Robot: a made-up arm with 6 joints.
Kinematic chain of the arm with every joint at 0, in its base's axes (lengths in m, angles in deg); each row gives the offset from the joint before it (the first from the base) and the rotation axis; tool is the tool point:
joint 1: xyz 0 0 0.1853 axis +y
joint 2: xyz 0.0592 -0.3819 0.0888 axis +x
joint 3: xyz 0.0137 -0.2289 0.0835 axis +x
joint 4: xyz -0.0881 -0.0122 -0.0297 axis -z
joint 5: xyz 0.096 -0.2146 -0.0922 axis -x
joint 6: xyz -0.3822 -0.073 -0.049 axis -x
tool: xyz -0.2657 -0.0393 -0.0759
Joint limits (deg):
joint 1: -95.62..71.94
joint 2: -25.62..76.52
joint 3: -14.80..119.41
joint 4: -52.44..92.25
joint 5: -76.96..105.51
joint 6: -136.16..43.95
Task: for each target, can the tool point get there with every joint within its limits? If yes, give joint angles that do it. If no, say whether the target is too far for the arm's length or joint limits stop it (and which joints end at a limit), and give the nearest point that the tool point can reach.
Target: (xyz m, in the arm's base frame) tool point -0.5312 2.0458 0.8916
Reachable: no: too far | nearest point -0.2218 0.1542 0.3518 | short by 1.991 m
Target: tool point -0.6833 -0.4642 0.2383
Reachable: yes | joints -31.04 34.74 77.53 55.61 -34.13 29.22
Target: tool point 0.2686 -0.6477 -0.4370
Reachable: yes | joints -79.56 51.09 0.88 -0.76 62.73 -95.53
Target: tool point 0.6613 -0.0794 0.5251
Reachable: no: joint limits stop it (at a limit: joint 1, joint 2, joint 4, joint 5) | nearest point 0.6189 -0.1188 0.5285 | short by 0.058 m
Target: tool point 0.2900 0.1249 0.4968
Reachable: no: joint limits stop it (at a limit: joint 1, joint 2, joint 4) | nearest point 0.2797 0.0621 0.4957 | short by 0.064 m
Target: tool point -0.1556 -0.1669 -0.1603
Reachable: yes | joints -72.01 9.35 -1.79 68.42 -42.38 -115.57
